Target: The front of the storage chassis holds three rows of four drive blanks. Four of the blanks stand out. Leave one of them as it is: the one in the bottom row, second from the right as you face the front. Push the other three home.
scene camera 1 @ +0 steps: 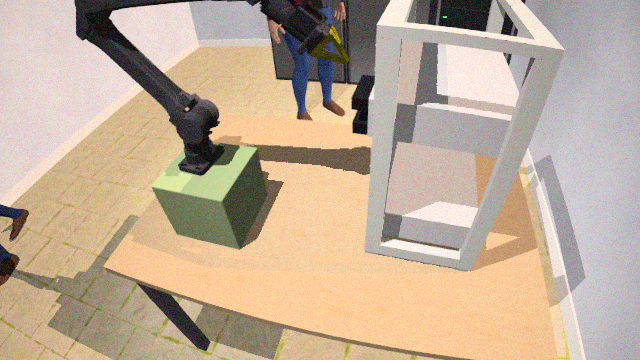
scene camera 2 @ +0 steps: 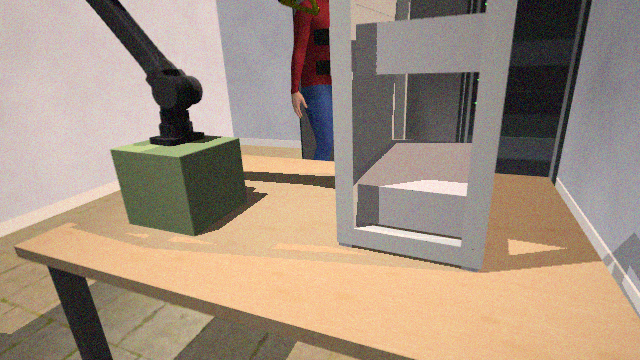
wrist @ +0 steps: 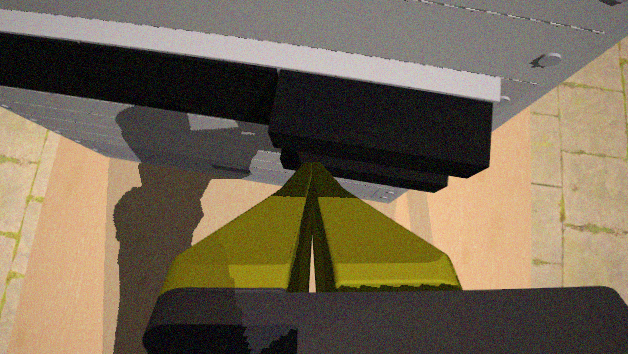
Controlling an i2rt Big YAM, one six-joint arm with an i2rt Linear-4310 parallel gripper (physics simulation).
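Pixels of known places: gripper, between the fingertips: (scene camera 1: 347, 62) (scene camera 2: 318, 13) (wrist: 311, 177); arm's base, origin of its link: (scene camera 1: 202, 160) (scene camera 2: 178, 140).
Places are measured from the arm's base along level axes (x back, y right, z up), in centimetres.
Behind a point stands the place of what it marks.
Note:
The white storage chassis (scene camera 1: 462, 129) @[x -64.8, y -1.7, z 21.1 cm] (scene camera 2: 430, 46) @[x -65.0, y -1.7, z 20.3 cm] sits in the upper part of the rack. Two black drive blanks stand out from its front, one above the other: an upper blank (scene camera 1: 364, 93) @[x -45.0, y -3.3, z 24.6 cm] (scene camera 2: 322, 36) @[x -44.8, y -1.0, z 23.2 cm] (wrist: 382, 120) @[x -44.2, y -6.4, z 24.6 cm] and a lower blank (scene camera 1: 360, 123) @[x -44.8, y -1.2, z 18.8 cm] (scene camera 2: 323, 67) @[x -44.8, y -1.1, z 17.5 cm] (wrist: 395, 176) @[x -43.0, y -4.3, z 18.8 cm]. In the wrist view a black strip (wrist: 125, 75) @[x -45.3, y -21.9, z 21.3 cm] runs left of the upper one, set further back. My yellow gripper (scene camera 1: 347, 60) @[x -39.9, y -9.0, z 28.4 cm] (wrist: 311, 177) @[x -39.9, y -9.0, z 28.4 cm] is shut and empty. In scene camera 1 it is left of and above the blanks, apart from them. In the wrist view its tips overlap the lower blank's left end. Row positions cannot be told.
A pale open-frame rack (scene camera 1: 378, 150) @[x -49.4, y 2.0, z 15.2 cm] (scene camera 2: 342, 150) @[x -49.8, y 2.0, z 1.8 cm] stands on the wooden table (scene camera 1: 300, 295) @[x -36.3, y 19.8, z -20.0 cm] (scene camera 2: 280, 285) @[x -44.5, y 19.4, z -20.0 cm], with another white box (scene camera 1: 435, 225) @[x -64.8, y -2.2, z -7.8 cm] (scene camera 2: 420, 212) @[x -64.9, y -2.2, z -11.0 cm] low inside. The arm's base is on a green block (scene camera 1: 200, 215) @[x -5.8, y 13.0, z -7.5 cm] (scene camera 2: 155, 190) @[x -4.8, y 13.1, z -9.0 cm]. A person (scene camera 1: 300, 65) (scene camera 2: 317, 100) stands behind the table.

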